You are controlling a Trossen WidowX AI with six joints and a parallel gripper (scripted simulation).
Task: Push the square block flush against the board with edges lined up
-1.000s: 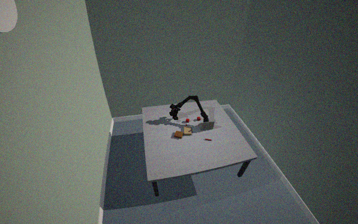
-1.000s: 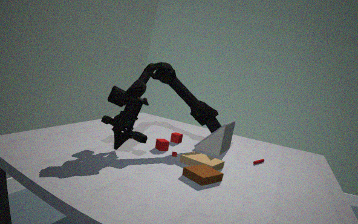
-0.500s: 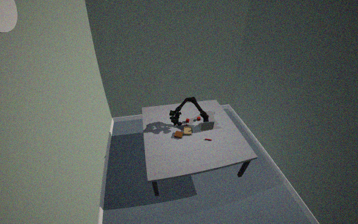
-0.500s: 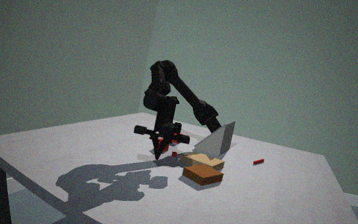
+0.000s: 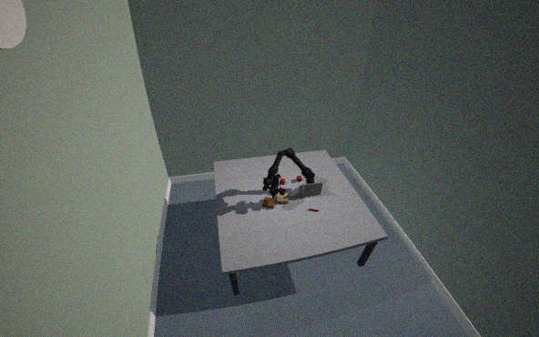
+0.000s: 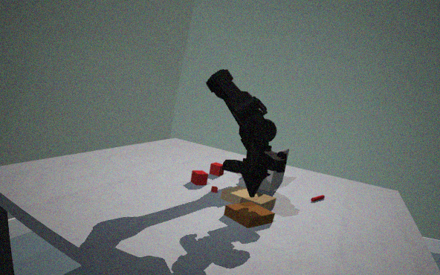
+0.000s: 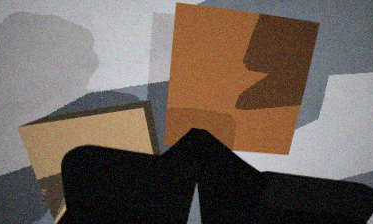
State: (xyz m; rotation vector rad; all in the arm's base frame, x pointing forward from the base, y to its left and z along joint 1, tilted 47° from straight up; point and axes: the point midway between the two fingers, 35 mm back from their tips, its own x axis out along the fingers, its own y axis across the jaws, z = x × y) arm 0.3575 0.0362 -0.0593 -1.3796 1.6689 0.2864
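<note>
My gripper tip is 40 mm short of the brown square block, 20 mm to the right of it and 40 mm above it. Round my gripper tip: tiny red piece: 100 mm behind, 160 mm to the right, 40 mm below; tan board: 90 mm behind, 30 mm to the right, 40 mm below; red stick: 320 mm behind, 160 mm to the left, 40 mm below.
</note>
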